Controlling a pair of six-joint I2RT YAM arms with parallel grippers.
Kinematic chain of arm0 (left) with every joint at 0, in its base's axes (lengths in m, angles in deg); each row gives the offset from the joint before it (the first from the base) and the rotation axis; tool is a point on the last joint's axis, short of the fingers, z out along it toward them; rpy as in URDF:
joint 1: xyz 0 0 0.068 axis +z
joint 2: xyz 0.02 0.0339 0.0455 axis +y
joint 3: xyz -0.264 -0.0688 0 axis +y
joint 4: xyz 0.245 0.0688 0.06 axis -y
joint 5: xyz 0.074 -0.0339 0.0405 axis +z
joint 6: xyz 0.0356 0 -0.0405 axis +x
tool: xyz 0 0 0 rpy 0 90 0
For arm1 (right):
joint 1: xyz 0 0 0.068 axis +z
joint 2: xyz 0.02 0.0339 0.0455 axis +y
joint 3: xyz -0.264 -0.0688 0 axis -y
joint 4: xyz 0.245 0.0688 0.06 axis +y
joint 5: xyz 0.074 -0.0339 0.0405 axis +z
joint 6: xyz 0.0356 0 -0.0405 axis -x
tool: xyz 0 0 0 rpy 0 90 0
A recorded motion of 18 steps. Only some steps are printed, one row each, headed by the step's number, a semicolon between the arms.
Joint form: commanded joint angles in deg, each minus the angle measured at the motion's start. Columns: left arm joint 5, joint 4, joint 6, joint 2, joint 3, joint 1; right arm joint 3, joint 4, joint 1, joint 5, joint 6, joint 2.
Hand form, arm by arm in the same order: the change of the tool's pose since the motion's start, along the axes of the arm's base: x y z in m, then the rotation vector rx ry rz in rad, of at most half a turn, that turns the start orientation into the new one. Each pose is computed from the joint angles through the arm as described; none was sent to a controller.
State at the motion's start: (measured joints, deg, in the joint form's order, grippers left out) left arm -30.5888 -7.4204 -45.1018 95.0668 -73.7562 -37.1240; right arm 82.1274 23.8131 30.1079 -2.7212 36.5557 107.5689
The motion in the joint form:
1: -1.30 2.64 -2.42 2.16 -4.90 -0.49; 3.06 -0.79 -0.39 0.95 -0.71 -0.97
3: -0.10 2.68 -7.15 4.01 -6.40 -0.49; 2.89 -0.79 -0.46 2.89 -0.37 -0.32
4: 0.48 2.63 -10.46 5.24 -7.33 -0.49; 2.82 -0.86 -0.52 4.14 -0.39 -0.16
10: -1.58 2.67 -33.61 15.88 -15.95 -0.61; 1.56 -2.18 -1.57 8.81 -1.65 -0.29
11: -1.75 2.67 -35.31 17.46 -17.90 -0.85; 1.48 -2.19 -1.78 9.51 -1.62 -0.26
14: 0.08 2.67 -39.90 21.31 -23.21 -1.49; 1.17 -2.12 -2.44 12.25 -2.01 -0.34
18: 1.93 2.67 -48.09 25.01 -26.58 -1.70; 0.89 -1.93 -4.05 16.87 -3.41 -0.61
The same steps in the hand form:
1: 0.0094 -0.0123 0.0199 -0.0774 -0.0315 -0.0131; 0.0058 0.0007 0.0251 0.0600 -0.0631 -0.0045
3: 0.0165 -0.0169 0.0165 -0.0922 0.0392 0.0373; 0.0066 0.0020 0.0195 0.0708 -0.0400 0.0215
4: 0.0209 -0.0200 0.0136 -0.1031 0.0914 0.0689; 0.0067 0.0024 0.0181 0.0835 -0.0294 0.0349
10: 0.0545 -0.0484 -0.0114 -0.2054 0.4828 0.1958; 0.0080 -0.0024 0.0137 0.1494 0.0044 0.0559
11: 0.0589 -0.0544 -0.0119 -0.2172 0.5057 0.1990; 0.0085 -0.0035 0.0131 0.1561 0.0101 0.0608
14: 0.0706 -0.0692 -0.0107 -0.2526 0.5466 0.2425; 0.0091 -0.0068 0.0120 0.1881 0.0341 0.0763
18: 0.0819 -0.0792 -0.0210 -0.2898 0.6625 0.3260; 0.0117 -0.0156 0.0125 0.2520 0.0739 0.0846

